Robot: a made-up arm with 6 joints.
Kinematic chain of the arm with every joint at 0, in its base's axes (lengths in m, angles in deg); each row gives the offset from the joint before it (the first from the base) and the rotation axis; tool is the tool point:
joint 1: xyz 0 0 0.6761 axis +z
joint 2: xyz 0.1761 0 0 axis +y
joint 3: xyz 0 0 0.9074 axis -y
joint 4: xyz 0 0 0.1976 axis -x
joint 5: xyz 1.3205 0 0 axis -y
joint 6: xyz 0.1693 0 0 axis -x
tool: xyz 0 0 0
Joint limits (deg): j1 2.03..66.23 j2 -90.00..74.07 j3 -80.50..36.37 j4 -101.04..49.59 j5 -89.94..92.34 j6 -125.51..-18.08
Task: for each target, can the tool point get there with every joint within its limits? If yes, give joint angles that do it. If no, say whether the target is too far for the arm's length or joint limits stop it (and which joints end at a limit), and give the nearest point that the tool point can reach.
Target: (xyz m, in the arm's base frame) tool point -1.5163 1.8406 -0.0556
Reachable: no: joint limits stop it (at a limit: joint 1, joint 5) | nearest point 0.2777 1.0505 -0.0556 | short by 1.960 m
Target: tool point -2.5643 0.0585 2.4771
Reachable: no: too far | nearest point -1.6993 -0.0393 1.9105 | short by 1.039 m
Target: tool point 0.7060 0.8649 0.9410
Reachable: yes | joints 42.66 -20.19 -51.95 -74.89 -74.68 -114.69
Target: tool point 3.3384 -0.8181 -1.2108
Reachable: no: too far | nearest point 2.1290 -0.0036 -0.0951 | short by 1.836 m
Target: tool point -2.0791 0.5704 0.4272
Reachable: no: joint limits stop it (at a limit: joint 1, joint 2, joint 3, joint 5) | nearest point -1.7866 0.0271 1.5318 | short by 1.265 m
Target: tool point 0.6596 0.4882 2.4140
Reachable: yes | joints 38.36 -27.58 -0.94 -9.44 73.05 -79.08
